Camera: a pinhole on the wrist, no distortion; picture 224 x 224 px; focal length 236.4 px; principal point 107.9 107.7 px. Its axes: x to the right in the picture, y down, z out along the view. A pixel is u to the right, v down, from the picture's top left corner.
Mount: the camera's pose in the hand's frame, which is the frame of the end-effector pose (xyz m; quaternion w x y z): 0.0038 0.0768 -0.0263 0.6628 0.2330 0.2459 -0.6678
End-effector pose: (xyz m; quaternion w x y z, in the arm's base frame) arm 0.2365 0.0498 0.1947 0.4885 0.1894 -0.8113 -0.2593
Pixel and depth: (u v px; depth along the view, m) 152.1 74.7 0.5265
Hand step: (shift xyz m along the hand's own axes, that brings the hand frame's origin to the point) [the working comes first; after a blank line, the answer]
In the camera's frame: 0.0984 -0.0735 0.5265

-0.0632 -0.3346 0.3181
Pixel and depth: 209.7 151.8 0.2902
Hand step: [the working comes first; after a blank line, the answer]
In the camera's frame: 0.1250 0.0541 0.2902

0.0606 -0.2045 0.1166
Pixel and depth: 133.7 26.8 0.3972
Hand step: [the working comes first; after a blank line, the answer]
In the camera's frame: 0.0433 -0.1359 0.3972

-0.1268 -0.2097 0.2548
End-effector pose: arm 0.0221 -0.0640 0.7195 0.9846 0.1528 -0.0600 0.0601
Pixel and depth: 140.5 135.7 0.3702
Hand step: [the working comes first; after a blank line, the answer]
In the camera's frame: 0.0511 0.0438 0.3702

0.0525 -0.1985 0.2256
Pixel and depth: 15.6 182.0 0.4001
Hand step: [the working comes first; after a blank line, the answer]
In the camera's frame: -0.1562 0.1258 0.4001

0.1374 -0.0579 0.3790
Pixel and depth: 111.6 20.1 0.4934
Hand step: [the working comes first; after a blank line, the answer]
In the camera's frame: 0.0077 -0.1828 0.4934

-0.1718 -0.2435 0.3525
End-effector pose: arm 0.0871 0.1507 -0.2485 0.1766 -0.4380 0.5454 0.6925
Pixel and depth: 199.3 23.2 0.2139
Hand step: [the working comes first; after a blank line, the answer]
In the camera's frame: 0.0827 -0.0765 0.2139

-0.0705 -0.1232 0.0873
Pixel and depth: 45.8 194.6 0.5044
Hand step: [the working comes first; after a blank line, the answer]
In the camera's frame: -0.1325 0.1854 0.5044

0.1983 -0.1426 0.4431
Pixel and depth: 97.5 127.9 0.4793
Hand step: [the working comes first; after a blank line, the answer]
In the camera's frame: -0.0211 0.0410 0.4793

0.0521 -0.2124 0.3556
